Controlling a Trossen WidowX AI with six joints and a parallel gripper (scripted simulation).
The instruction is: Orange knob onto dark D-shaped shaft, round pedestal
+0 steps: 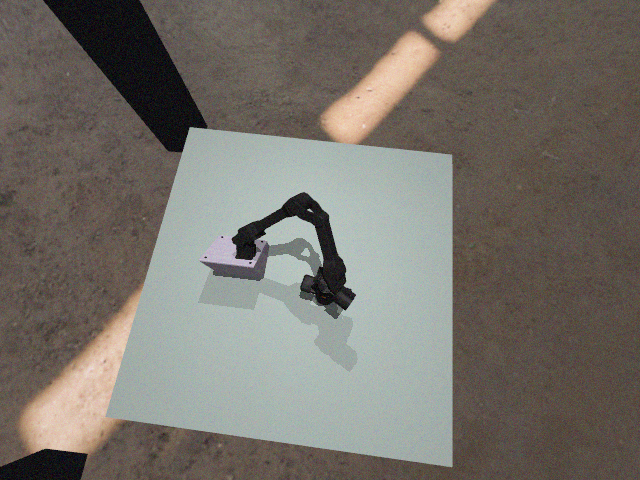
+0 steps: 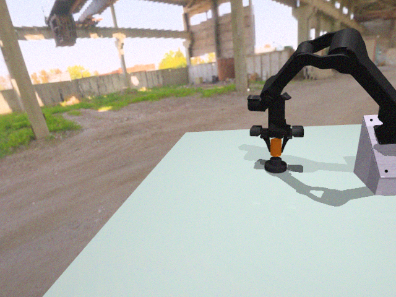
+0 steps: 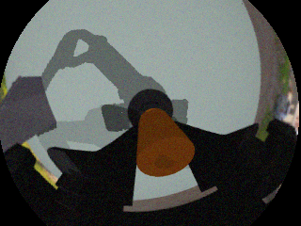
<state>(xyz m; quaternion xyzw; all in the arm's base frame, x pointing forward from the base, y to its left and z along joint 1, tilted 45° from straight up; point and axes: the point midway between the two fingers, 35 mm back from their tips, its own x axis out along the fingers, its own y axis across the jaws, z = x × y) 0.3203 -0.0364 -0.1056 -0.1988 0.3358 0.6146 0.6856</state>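
Right now the orange knob is 20 mm above my gripper tip. From my gripper tip the other things lie so: dark round pedestal: 40 mm below.
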